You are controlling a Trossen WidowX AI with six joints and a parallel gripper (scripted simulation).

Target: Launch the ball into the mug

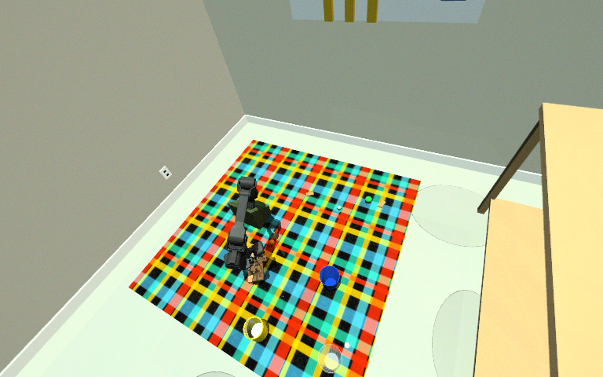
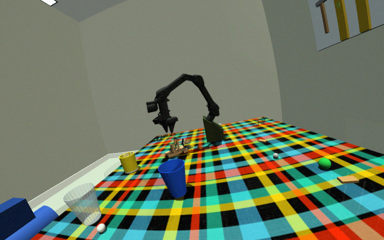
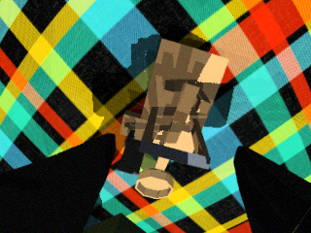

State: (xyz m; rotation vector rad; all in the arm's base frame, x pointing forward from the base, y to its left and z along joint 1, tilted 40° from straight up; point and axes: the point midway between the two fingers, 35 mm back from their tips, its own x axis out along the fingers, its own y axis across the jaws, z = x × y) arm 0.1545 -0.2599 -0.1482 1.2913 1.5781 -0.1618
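The orange ball is 1 cm ahead of my gripper tip, 18 cm to the left of it and 14 cm below it. The rest, counted from my gripper tip: yellow mug 13 cm ahead, 26 cm to the right, 12 cm below; blue cup 39 cm ahead, 5 cm to the left, 12 cm below; wooden catapult 3 cm behind, 5 cm to the left, 10 cm below.
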